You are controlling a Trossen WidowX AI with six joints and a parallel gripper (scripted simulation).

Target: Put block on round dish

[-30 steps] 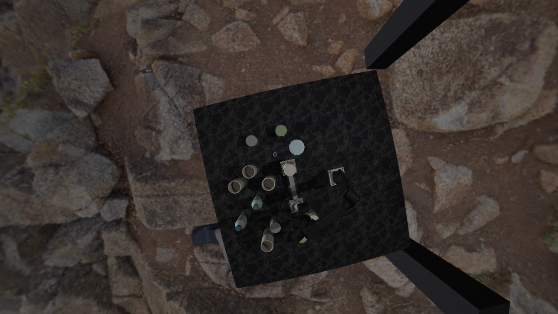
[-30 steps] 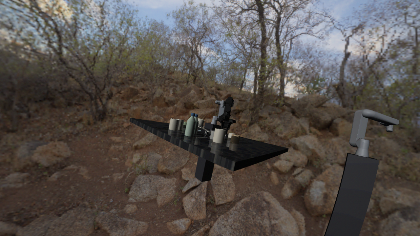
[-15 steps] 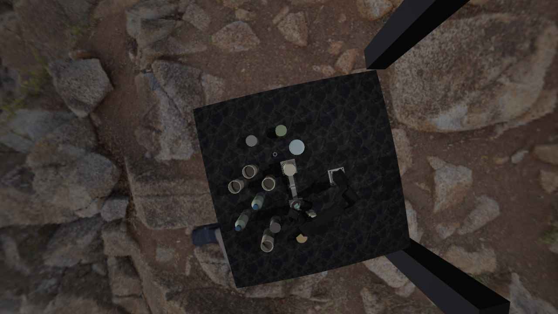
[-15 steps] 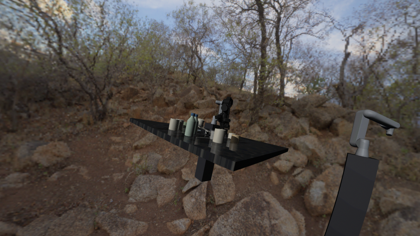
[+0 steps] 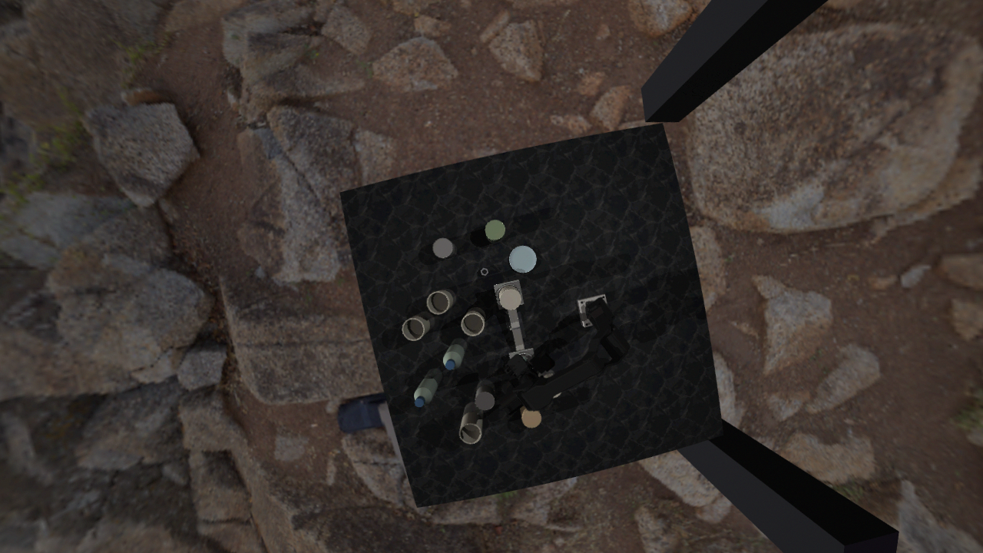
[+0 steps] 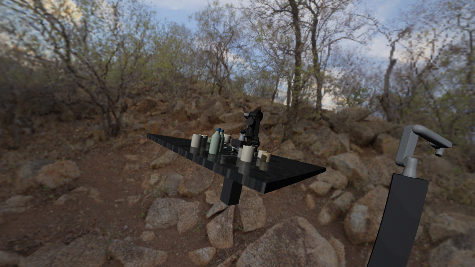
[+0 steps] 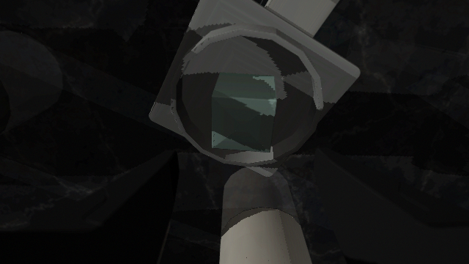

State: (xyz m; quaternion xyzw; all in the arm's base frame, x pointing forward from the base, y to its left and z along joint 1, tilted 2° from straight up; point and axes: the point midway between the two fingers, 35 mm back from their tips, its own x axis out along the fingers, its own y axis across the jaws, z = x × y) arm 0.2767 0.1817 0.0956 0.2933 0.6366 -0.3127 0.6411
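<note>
The pale green block is 5 cm below my gripper tip. From my gripper tip the other things lie so: balance beam (13 cm to the right, 5 cm below, 2 cm ahead); then ring (34 cm to the right, 12 cm ahead, 8 cm below); then cream cup (27 cm to the right, 4 cm ahead, 2 cm above).
</note>
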